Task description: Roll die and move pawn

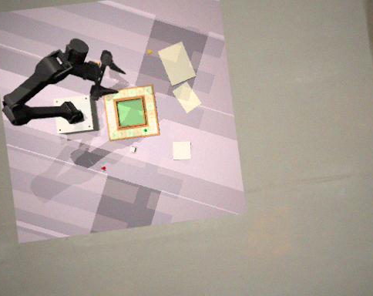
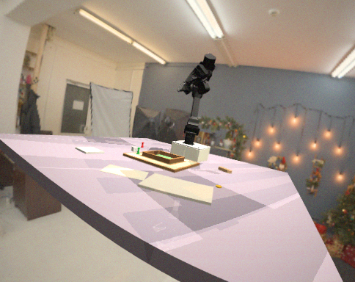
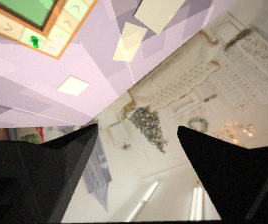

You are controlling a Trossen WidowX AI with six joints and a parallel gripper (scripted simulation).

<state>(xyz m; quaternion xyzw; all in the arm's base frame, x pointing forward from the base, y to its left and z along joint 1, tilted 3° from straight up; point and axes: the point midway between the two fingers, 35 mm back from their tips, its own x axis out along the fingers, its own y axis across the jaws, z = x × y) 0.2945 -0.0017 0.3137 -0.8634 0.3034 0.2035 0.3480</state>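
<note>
The white die lies 35 cm below my gripper tip, 25 cm to the right of it and 13 cm behind it. The rest, counted from my gripper tip: disc: 36 cm below, 25 cm to the left, 14 cm ahead; green pawn: 34 cm below, 17 cm to the right, 2 cm behind; green dice tray: 36 cm below, 7 cm behind, 5 cm to the right.
</note>
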